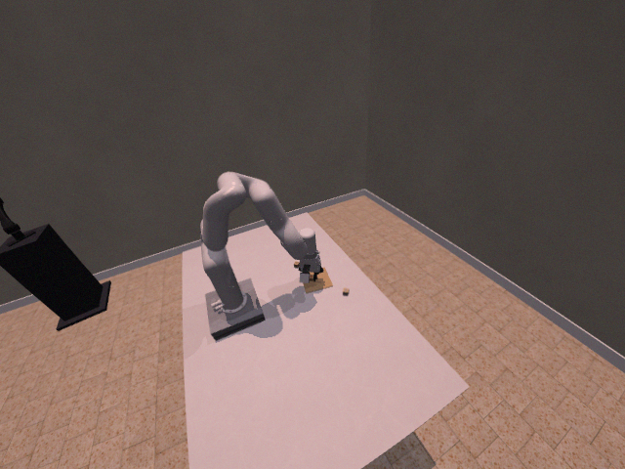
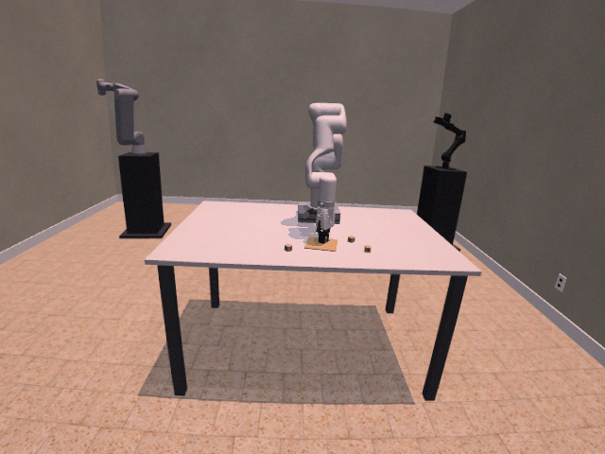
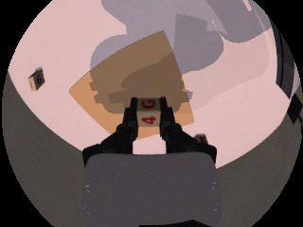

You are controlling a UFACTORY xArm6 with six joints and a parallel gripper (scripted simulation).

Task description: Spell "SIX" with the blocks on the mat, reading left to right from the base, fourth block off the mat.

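The tan mat lies 20 mm below my hand, 20 mm ahead of it and 10 mm to the right of it.
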